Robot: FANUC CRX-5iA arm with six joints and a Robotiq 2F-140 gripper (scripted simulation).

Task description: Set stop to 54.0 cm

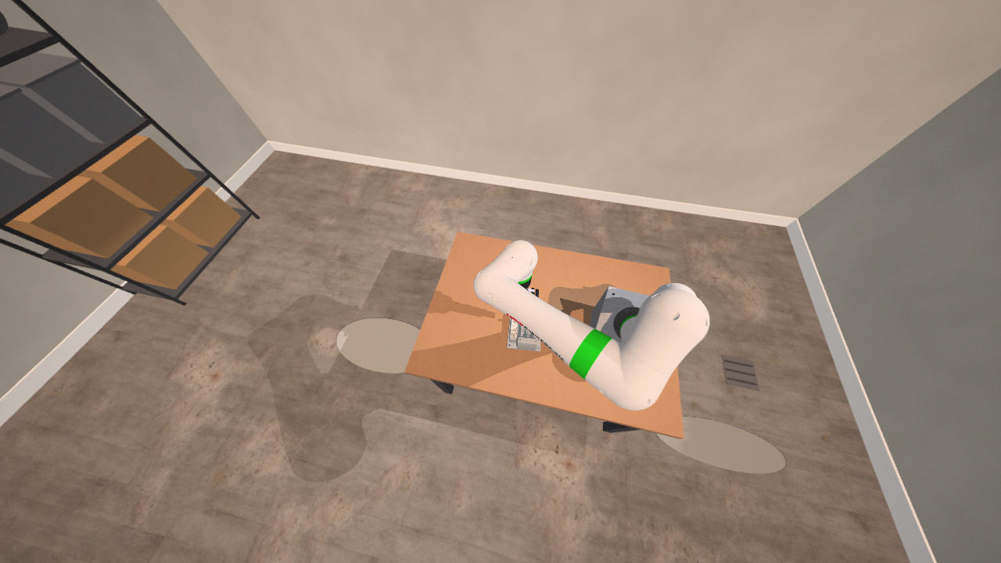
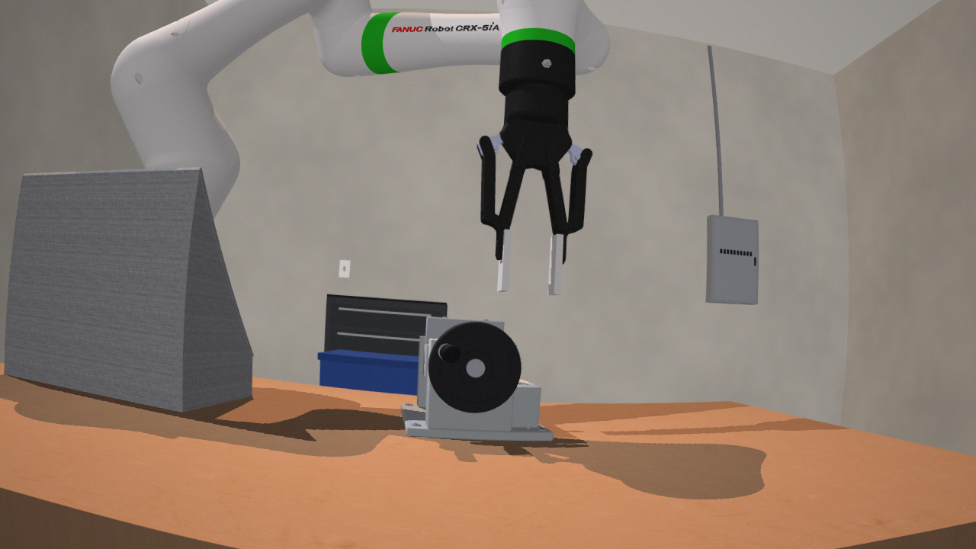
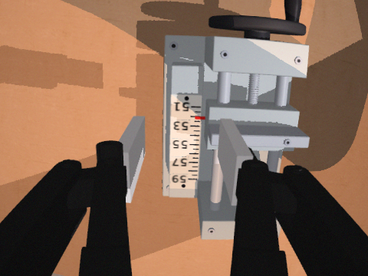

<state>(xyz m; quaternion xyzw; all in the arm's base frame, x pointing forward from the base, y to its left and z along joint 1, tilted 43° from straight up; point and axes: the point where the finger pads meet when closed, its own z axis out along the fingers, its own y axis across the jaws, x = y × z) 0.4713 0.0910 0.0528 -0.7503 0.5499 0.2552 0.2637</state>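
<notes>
The black crank knob is 13 cm to the right of my hand, 10 cm below it and 6 cm behind it. From my hand the other things lie so: sliding stop block: 10 cm below, 6 cm behind; black handwheel: 12 cm to the right, 10 cm below, 6 cm behind.
</notes>
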